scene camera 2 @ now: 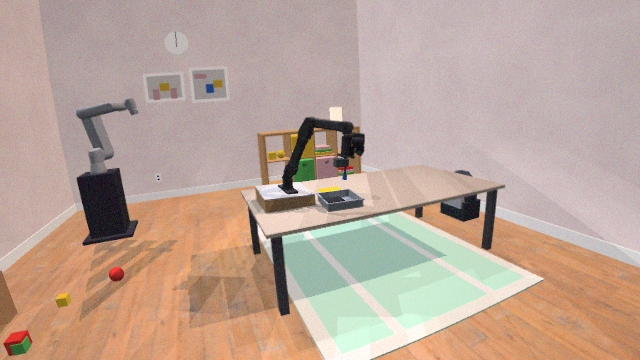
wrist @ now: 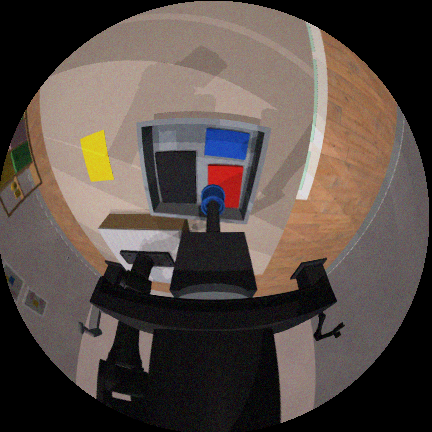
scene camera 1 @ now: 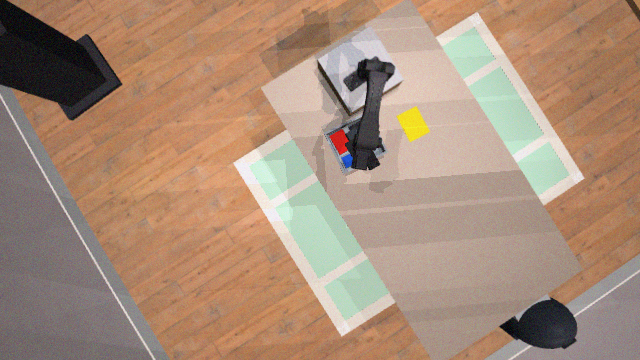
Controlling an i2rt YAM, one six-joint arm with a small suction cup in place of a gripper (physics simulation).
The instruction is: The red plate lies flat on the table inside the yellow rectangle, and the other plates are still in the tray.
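Pixels of known places: hand, tool point: (scene camera 2: 344, 179) (wrist: 212, 194); arm's base, link origin: (scene camera 2: 287, 189) (wrist: 145, 257).
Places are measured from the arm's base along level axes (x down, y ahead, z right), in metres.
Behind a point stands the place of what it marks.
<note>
The red plate (scene camera 1: 338, 141) @(x 0.066, y 0.188, z 0.281 m) (wrist: 226, 177) @(x 0.066, y 0.223, z 0.277 m) lies in the grey tray (wrist: 145, 172) @(x 0.031, y 0.269, z 0.110 m) (scene camera 2: 345, 205) @(x 0.056, y 0.223, z 0.332 m), beside the blue plate (scene camera 1: 347, 161) @(x 0.068, y 0.297, z 0.303 m) (wrist: 227, 144) @(x 0.068, y 0.298, z 0.283 m) and the black plate (wrist: 176, 176) @(x 0.067, y 0.235, z 0.164 m). The yellow rectangle (scene camera 1: 413, 124) @(x 0.079, y 0.341, z -0.087 m) (scene camera 2: 329, 190) (wrist: 97, 156) @(x 0.079, y 0.339, z -0.073 m) is on the table, apart from the tray, with no plate on it. My suction gripper (scene camera 2: 344, 177) (wrist: 213, 199) is open, with nothing on its blue cup. It hangs above the tray; in the wrist view the cup covers a part of the red plate. In the first scene view the arm hides the cup and part of the tray.
The arm's base stands on a white-topped block (scene camera 1: 345, 95) @(x 0.008, y 0.032, z 0.131 m) (scene camera 2: 285, 201) @(x 0.027, y -0.069, z 0.148 m) (wrist: 135, 245) @(x 0.003, y 0.059, z -0.010 m) close to the tray. The tray stands near one long edge of the table (scene camera 1: 450, 250) @(x 0.080, y 0.972, z 0.140 m) (scene camera 2: 425, 190) @(x 0.080, y 0.858, z 0.311 m). The forearm (scene camera 1: 370, 112) @(x -0.417, y 0.221, z 0.224 m) reaches over the tray.
</note>
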